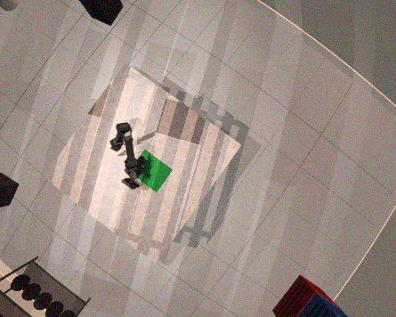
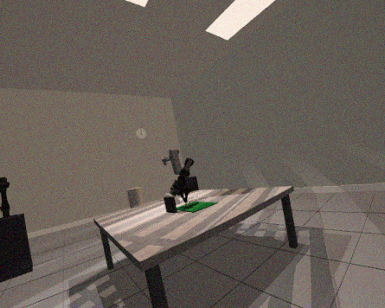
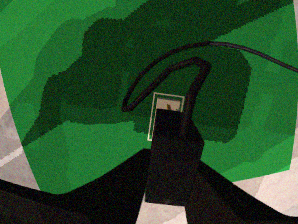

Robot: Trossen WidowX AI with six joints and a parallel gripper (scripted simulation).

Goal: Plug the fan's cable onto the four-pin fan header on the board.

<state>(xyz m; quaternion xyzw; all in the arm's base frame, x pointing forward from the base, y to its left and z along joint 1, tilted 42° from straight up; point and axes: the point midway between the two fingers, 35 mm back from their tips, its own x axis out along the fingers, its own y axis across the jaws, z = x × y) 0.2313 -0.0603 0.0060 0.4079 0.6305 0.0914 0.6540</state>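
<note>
My gripper tip is 4 cm above the cream four-pin fan header and 1 cm short of it. From my gripper tip the other things lie so: green board 10 cm ahead, 6 cm below; then black fan plug 1 cm ahead, 1 cm above; then black fan 16 cm to the right, 1 cm ahead, 1 cm above.
</note>
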